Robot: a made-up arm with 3 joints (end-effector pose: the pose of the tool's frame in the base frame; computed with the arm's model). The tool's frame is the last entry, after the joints.
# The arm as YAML. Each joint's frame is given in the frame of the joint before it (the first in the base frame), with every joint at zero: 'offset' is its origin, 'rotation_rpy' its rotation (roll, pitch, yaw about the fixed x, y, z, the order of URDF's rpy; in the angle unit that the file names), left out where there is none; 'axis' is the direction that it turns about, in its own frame. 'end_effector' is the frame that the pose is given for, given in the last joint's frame.
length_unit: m
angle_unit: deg
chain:
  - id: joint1
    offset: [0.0, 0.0, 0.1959]
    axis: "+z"
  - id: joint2
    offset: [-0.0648, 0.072, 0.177]
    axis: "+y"
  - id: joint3
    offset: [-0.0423, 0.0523, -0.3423]
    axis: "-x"
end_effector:
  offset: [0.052, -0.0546, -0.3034]
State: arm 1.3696 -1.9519 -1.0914
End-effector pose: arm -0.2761 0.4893 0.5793 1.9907 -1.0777 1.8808
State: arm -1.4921 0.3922 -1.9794
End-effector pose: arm 0.4105 0.1926 0.1180 1.8045 -1.2783 -1.2974
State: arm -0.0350 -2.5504 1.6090
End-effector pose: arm 0.0748 -0.1795 0.6076 -0.6224 -1.8539 -1.9468
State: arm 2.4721 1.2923 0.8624
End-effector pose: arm 0.5122 -0.2248 0.2266 -1.9667 -0.4254 2.4110
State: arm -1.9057 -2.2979 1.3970
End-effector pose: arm -0.2341 -0.1128 0.6068 1.9199 0.5057 1.5834
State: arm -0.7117 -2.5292 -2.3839
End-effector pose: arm 0.2576 0.2697 0.5089 0.3512 -1.0765 1.9903
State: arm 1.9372 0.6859 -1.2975
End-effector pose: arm -0.2463 -0.4793 -0.0022 0.2360 1.4434 1.1705
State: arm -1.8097 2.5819 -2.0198
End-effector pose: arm 0.4593 0.1053 0.5879 -1.2941 -0.3124 1.4641
